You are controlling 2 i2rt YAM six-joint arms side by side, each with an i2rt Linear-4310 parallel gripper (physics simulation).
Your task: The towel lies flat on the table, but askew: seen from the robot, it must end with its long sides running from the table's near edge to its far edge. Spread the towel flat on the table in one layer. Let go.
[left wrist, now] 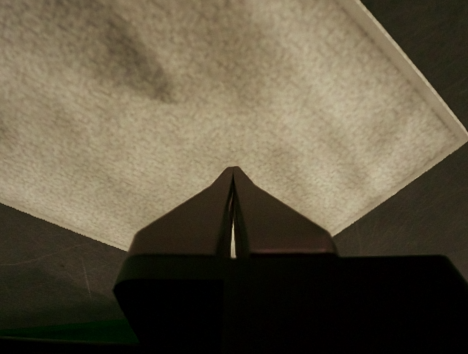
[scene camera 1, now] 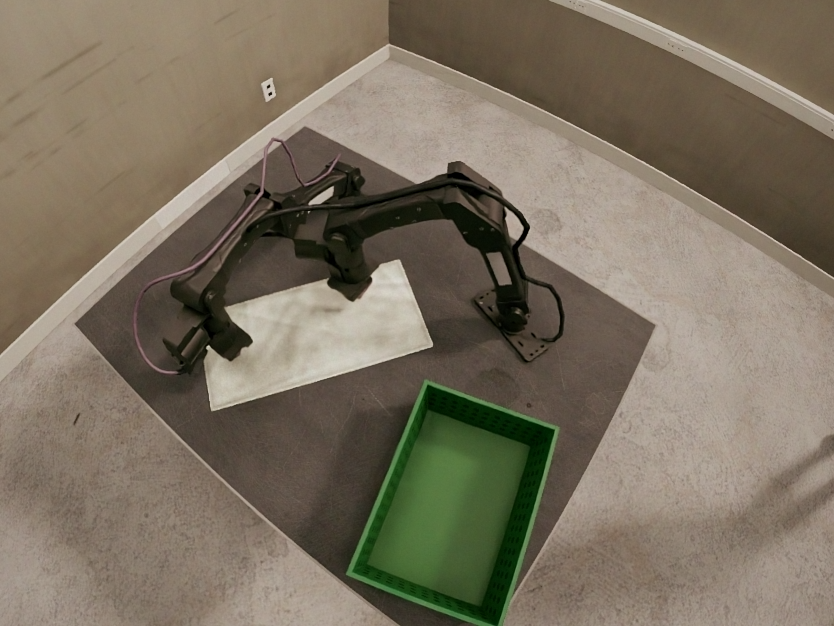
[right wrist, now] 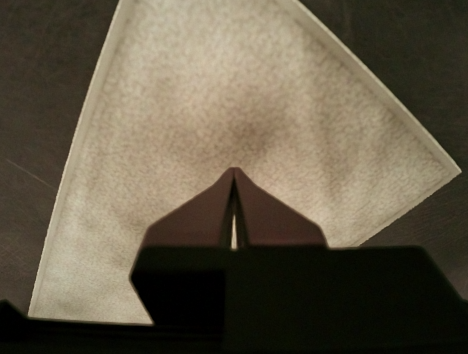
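Note:
The pale towel point(scene camera 1: 316, 360) point(left wrist: 240, 130) point(right wrist: 200, 75) lies flat in one layer on the dark table mat, with faint wrinkles. Its long sides run askew to the mat's edges. My left gripper point(scene camera 1: 357, 295) point(left wrist: 233, 177) is shut over the towel's upper right part, with no cloth seen pinched or raised at the tips. My right gripper point(scene camera 1: 235, 353) point(right wrist: 234, 176) is shut over the towel's left end, also with no cloth seen between the fingertips. In scene camera 1 the arms hide parts of the towel's upper and left edges.
A green crate point(scene camera 1: 451, 505) point(left wrist: 75, 331) stands on the dark mat point(scene camera 1: 282, 458), below and right of the towel in scene camera 1. The left arm's base plate point(scene camera 1: 528, 347) is to the right of the towel. The two arms overlap in the picture above the towel.

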